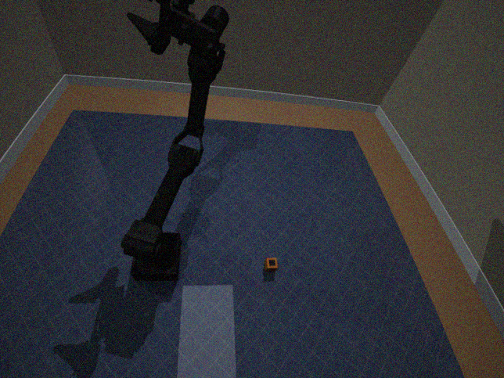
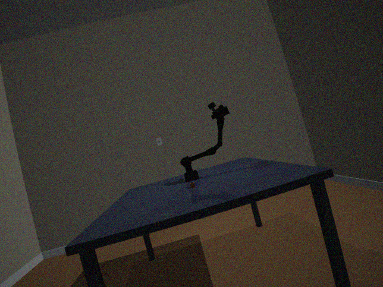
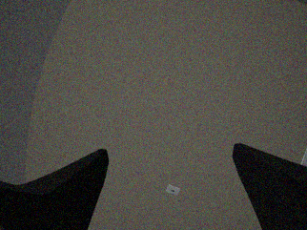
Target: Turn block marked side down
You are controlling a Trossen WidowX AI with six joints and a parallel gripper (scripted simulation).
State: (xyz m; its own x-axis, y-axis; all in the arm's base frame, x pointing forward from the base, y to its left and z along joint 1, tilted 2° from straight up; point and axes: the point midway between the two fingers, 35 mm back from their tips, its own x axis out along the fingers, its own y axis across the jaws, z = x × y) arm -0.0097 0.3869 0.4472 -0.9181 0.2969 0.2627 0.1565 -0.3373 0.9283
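Now: gripper tip 360 mm short of the block, 420 mm to the left of it and 510 mm above it.
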